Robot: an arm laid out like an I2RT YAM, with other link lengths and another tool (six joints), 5 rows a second.
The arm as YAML. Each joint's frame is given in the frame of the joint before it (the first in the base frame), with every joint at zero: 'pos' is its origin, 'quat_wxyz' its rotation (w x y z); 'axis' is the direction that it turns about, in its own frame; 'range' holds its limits. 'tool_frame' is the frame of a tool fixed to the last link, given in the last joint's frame.
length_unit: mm
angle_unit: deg
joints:
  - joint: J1
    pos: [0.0, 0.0, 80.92]
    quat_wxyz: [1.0, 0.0, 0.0, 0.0]
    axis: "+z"
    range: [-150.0, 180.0]
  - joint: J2
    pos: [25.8, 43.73, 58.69]
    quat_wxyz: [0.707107, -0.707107, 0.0, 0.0]
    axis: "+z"
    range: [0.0, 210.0]
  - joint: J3
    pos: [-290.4, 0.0, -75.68]
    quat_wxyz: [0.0, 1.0, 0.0, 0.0]
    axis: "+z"
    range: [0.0, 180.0]
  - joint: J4
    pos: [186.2, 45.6, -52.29]
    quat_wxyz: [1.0, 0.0, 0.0, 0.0]
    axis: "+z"
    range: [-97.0, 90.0]
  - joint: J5
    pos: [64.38, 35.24, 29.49]
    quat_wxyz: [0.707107, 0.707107, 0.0, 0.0]
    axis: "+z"
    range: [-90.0, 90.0]
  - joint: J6
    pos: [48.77, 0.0, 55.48]
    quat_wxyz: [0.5, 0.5, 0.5, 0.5]
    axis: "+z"
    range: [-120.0, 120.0]
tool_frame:
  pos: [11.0, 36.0, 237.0]
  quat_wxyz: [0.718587, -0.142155, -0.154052, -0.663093]
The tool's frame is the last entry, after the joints.
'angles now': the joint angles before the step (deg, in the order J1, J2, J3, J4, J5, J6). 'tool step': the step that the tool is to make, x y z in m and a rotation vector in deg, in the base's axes. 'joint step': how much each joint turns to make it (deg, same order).
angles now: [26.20, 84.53, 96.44, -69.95, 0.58, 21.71]
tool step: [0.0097, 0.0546, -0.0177, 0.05, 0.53, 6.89]
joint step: [7.47, 5.83, 0.00, 5.39, 0.04, 0.65]
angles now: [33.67, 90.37, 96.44, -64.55, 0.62, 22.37]
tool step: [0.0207, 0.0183, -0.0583, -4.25, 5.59, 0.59]
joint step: [0.96, 11.71, -0.01, 4.71, 0.51, 0.15]
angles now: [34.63, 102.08, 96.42, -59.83, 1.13, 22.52]
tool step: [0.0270, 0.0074, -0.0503, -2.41, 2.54, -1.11]
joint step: [-0.90, 9.42, -0.05, 6.01, 0.60, -0.03]
